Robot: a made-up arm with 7 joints. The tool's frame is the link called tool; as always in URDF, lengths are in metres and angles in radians. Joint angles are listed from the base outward.
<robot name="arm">
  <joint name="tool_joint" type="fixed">
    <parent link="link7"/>
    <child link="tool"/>
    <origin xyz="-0.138 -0.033 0.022" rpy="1.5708 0 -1.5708"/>
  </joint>
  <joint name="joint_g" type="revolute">
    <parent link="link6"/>
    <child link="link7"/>
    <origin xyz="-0.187 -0.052 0.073" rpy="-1.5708 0 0"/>
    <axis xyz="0 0 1"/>
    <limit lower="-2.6" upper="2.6"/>
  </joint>
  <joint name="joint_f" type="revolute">
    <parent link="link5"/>
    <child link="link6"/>
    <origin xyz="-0.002 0.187 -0.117" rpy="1.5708 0 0"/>
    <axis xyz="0 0 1"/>
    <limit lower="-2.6" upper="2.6"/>
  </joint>
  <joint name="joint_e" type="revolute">
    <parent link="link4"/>
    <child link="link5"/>
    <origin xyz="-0.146 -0.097 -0.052" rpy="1.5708 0 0"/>
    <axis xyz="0 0 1"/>
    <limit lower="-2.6" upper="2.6"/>
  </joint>
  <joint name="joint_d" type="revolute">
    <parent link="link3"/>
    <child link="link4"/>
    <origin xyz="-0.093 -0.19 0.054" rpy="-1.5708 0 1.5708"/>
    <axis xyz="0 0 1"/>
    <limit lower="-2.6" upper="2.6"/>
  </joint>
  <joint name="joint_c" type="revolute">
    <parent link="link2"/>
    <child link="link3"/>
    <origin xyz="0.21 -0.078 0.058" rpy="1.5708 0 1.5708"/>
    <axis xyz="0 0 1"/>
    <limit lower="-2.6" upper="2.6"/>
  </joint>
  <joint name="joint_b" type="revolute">
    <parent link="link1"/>
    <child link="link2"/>
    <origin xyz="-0.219 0.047 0.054" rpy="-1.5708 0 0"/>
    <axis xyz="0 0 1"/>
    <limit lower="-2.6" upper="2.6"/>
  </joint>
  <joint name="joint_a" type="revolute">
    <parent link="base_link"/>
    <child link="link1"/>
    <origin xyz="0 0 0.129" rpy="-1.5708 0 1.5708"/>
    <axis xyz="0 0 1"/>
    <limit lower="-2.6" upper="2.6"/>
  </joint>
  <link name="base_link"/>
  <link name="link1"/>
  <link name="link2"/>
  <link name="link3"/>
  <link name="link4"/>
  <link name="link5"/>
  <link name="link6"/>
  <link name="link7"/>
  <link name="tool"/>
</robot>
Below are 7 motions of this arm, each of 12 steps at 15 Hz.
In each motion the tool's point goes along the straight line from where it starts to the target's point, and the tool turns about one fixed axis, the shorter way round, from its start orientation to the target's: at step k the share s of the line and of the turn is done. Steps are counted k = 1, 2, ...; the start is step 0. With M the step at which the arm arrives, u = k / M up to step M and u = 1 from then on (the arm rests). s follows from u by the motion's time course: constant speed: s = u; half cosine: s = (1 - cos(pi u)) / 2; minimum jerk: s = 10 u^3 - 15 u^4 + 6 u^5.
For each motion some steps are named. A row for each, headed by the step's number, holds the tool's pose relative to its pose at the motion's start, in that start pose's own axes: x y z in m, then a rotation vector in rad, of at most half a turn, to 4 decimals.
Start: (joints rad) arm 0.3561 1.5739 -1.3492 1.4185 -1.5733 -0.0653 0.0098
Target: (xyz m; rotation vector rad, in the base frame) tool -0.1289 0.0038 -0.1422 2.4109 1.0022 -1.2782
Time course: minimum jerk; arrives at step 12
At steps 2, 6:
2: -0.0141 -0.0008 -0.0063 -0.0001 -0.0306 -0.0240
6: -0.1993 -0.0110 -0.0884 -0.0013 -0.4304 -0.3381

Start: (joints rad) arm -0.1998 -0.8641 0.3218 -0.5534 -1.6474 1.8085 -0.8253
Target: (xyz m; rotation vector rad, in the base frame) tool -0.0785 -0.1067 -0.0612 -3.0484 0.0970 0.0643
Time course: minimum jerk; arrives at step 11
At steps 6, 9, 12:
6: -0.0241 -0.0374 0.0102 0.0296 -0.0794 -0.2761
9: -0.0393 -0.0612 0.0167 0.0483 -0.1297 -0.4510
12: -0.0412 -0.0640 0.0175 0.0506 -0.1358 -0.4722

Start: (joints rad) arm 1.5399 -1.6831 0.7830 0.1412 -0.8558 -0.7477 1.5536
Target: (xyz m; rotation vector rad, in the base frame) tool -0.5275 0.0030 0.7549 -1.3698 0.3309 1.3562
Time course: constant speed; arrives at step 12
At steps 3, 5, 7, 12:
3: -0.0009 0.0783 -0.1213 0.1845 -0.3694 -0.0792
5: -0.0015 0.1304 -0.2022 0.3075 -0.6157 -0.1320
7: -0.0021 0.1826 -0.2831 0.4304 -0.8619 -0.1847
12: -0.0037 0.3130 -0.4853 0.7379 -1.4776 -0.3167

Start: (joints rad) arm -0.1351 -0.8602 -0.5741 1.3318 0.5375 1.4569 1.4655
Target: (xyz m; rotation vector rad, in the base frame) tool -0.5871 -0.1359 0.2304 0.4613 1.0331 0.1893
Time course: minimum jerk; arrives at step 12
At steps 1, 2, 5, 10, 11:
1: 0.0006 0.0005 -0.0004 0.0021 -0.0009 -0.0013
2: 0.0043 0.0032 -0.0029 0.0145 -0.0064 -0.0090
5: 0.0420 0.0309 -0.0279 0.1416 -0.0621 -0.0883
10: 0.1168 0.0859 -0.0777 0.3941 -0.1727 -0.2457
11: 0.1205 0.0886 -0.0802 0.4065 -0.1781 -0.2534

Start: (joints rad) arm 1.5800 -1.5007 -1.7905 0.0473 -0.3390 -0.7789 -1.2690
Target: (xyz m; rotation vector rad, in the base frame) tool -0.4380 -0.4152 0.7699 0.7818 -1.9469 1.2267
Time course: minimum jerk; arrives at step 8
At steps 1, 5, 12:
1: -0.0009 -0.0001 -0.0018 -0.0004 0.0010 -0.0037
5: -0.0389 -0.0033 -0.0805 -0.0174 0.0451 -0.1668
12: -0.0536 -0.0046 -0.1111 -0.0241 0.0622 -0.2301

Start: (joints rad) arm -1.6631 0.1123 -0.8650 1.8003 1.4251 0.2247 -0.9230
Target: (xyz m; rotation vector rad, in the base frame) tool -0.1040 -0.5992 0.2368 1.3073 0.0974 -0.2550
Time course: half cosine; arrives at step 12
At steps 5, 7, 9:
5: 0.1703 -0.0413 -0.0499 0.3790 0.0789 0.4003
7: 0.2892 -0.0702 -0.0848 0.6438 0.1340 0.6798
9: 0.3922 -0.0951 -0.1150 0.8730 0.1817 0.9219

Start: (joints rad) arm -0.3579 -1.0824 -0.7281 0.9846 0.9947 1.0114 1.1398
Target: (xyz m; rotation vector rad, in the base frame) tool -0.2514 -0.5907 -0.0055 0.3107 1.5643 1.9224
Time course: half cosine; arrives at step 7
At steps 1, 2, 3, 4, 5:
1: 0.0075 -0.0156 0.0046 -0.0155 0.0450 0.0440
2: 0.0285 -0.0591 0.0174 -0.0589 0.1710 0.1672
3: 0.0588 -0.1221 0.0359 -0.1216 0.3530 0.3453
4: 0.0925 -0.1920 0.0564 -0.1912 0.5551 0.5430
5: 0.1228 -0.2550 0.0749 -0.2540 0.7371 0.7211

